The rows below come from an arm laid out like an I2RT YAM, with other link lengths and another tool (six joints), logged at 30 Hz.
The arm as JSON. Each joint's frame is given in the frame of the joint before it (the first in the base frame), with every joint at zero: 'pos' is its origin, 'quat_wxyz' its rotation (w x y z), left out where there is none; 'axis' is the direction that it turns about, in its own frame. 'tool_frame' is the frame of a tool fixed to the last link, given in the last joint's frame.
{
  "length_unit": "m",
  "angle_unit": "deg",
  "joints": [
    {
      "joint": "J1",
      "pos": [
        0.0,
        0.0,
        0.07
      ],
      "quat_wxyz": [
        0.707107,
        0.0,
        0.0,
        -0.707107
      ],
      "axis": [
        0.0,
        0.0,
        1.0
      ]
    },
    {
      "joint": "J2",
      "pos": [
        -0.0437,
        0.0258,
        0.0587
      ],
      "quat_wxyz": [
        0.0,
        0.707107,
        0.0,
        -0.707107
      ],
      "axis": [
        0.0,
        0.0,
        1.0
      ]
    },
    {
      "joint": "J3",
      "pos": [
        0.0,
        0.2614,
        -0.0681
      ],
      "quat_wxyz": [
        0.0,
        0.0,
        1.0,
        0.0
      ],
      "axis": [
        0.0,
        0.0,
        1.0
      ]
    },
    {
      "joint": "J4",
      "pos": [
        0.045,
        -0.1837,
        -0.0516
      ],
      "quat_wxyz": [
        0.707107,
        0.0,
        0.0,
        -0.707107
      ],
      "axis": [
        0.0,
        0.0,
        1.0
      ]
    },
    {
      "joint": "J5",
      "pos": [
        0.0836,
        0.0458,
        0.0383
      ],
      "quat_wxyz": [
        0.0,
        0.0,
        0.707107,
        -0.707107
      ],
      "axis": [
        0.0,
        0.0,
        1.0
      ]
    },
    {
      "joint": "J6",
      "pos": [
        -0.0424,
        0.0,
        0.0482
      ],
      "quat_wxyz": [
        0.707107,
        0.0,
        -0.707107,
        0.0
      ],
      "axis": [
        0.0,
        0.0,
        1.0
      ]
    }
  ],
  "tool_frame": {
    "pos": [
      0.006,
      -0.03,
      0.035
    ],
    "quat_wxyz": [
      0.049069,
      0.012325,
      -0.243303,
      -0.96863
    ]
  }
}
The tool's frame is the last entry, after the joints.
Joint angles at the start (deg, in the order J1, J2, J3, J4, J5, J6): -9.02 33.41 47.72 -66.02 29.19 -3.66
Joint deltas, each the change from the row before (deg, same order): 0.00 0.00 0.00 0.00 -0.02 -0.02; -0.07 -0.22 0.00 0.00 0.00 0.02; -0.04 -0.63 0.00 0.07 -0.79 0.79; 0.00 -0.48 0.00 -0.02 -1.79 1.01; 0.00 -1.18 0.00 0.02 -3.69 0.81; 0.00 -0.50 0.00 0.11 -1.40 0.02; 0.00 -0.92 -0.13 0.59 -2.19 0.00; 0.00 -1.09 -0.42 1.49 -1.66 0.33; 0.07 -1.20 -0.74 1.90 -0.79 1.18; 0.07 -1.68 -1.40 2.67 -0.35 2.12; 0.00 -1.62 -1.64 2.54 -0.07 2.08; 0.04 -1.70 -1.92 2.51 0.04 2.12; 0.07 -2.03 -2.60 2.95 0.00 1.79
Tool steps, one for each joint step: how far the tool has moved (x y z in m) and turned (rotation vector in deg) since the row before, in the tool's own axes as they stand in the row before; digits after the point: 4 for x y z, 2 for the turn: 0.0000 0.0000 0.0000 0.02 -0.01 -0.02; -0.0004 0.0001 -0.0004 -0.04 0.23 0.08; -0.0012 -0.0007 -0.0002 0.79 1.04 0.75; -0.0013 -0.0017 0.0011 1.81 0.84 0.94; -0.0022 -0.0036 0.0020 3.76 1.33 0.77; -0.0005 -0.0014 0.0007 1.44 0.51 0.01; -0.0002 -0.0022 0.0013 2.29 1.20 -0.10; 0.0009 -0.0018 0.0014 1.83 2.15 0.00; 0.0005 -0.0009 0.0014 1.06 2.78 0.59; -0.0006 -0.0003 0.0021 0.76 3.82 1.27; -0.0018 0.0004 0.0023 0.47 3.41 1.34; -0.0030 0.0008 0.0028 0.43 3.20 1.40; -0.0046 0.0014 0.0040 0.59 3.10 1.09
